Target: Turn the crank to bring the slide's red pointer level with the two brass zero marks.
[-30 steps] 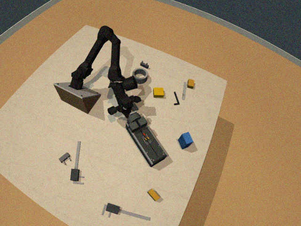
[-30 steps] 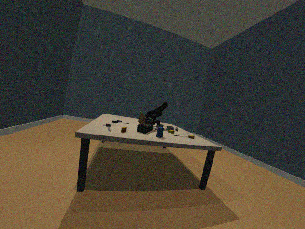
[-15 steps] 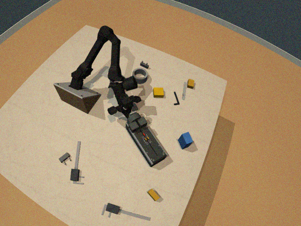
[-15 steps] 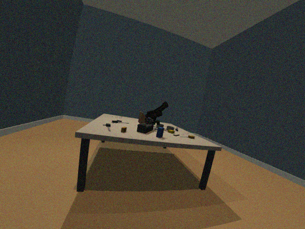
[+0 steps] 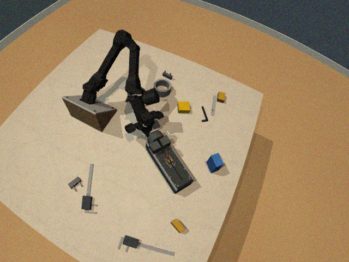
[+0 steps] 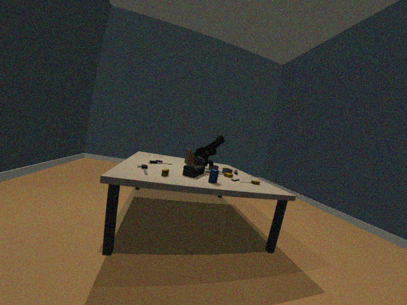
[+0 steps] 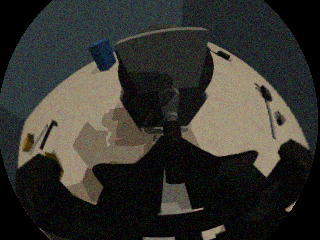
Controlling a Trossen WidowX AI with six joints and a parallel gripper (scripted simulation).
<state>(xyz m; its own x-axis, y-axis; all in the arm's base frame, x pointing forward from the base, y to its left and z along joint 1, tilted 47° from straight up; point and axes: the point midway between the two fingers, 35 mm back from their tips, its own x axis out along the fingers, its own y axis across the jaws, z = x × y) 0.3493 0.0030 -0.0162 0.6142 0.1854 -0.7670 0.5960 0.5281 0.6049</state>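
The crank handle is 3 cm above my gripper tip, 1 cm to the left of it and 1 cm behind it. From my gripper tip the other things lie so: yellow block 25 cm to the left, 9 cm ahead, 2 cm below; then red pointer 11 cm ahead, 8 cm to the right, 5 cm above; then black hex key 25 cm to the left, 21 cm ahead, 3 cm below.
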